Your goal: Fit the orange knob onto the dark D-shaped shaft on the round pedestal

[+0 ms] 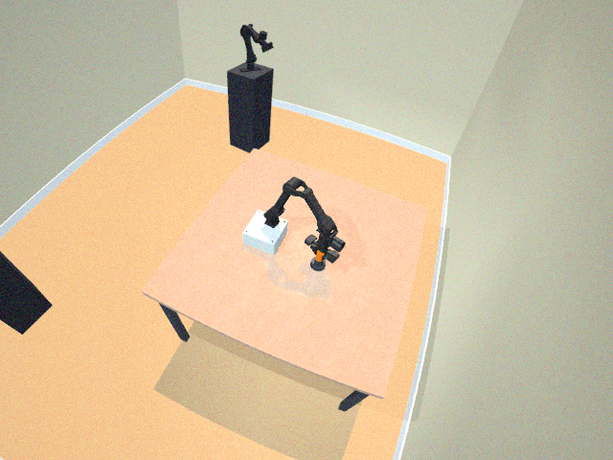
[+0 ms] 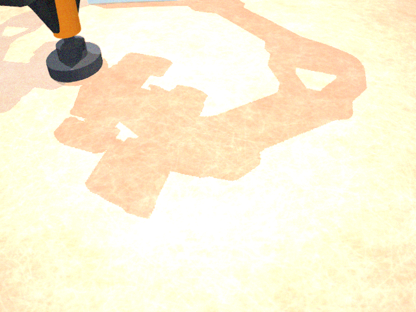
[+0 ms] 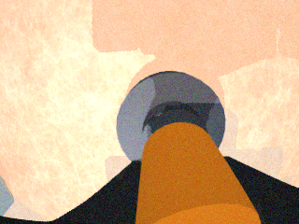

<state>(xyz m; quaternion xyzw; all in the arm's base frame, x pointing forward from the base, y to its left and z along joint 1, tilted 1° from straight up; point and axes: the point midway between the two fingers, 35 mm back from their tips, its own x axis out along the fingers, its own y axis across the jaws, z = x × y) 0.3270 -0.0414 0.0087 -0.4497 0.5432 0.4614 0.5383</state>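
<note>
The orange knob lies 2 cm above my gripper tip. From my gripper tip the other things lie so: round pedestal (4 cm below).
</note>
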